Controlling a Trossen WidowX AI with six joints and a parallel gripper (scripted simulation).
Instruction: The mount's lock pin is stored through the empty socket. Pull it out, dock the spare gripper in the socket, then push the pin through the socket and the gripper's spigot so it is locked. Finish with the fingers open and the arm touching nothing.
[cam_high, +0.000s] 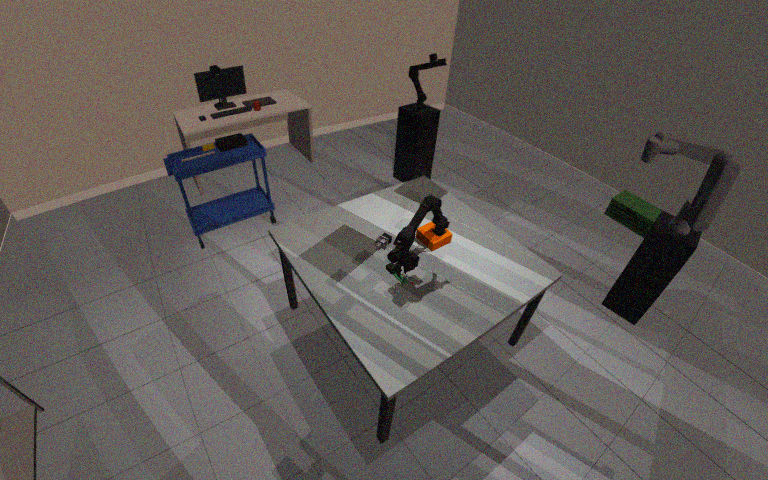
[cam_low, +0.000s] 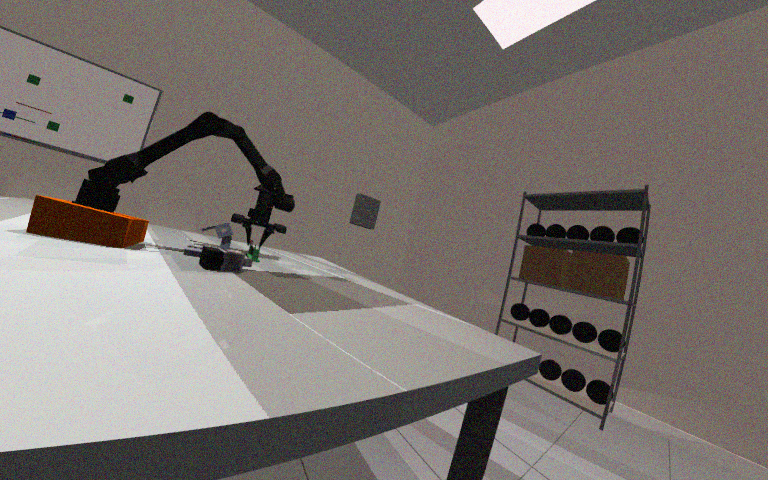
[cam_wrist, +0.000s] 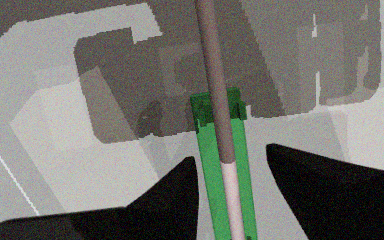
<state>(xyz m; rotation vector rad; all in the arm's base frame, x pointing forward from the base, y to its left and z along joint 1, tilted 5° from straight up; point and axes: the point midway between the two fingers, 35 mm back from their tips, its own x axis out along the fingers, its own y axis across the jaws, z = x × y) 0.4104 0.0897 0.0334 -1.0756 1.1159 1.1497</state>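
Now: the green bracket 4 cm to the right of my gripper tip and 2 cm below it. Round my gripper tip: spare gripper (12 cm behind, 28 cm to the right, 2 cm below); grey mount (14 cm behind, 13 cm to the right, 1 cm above).
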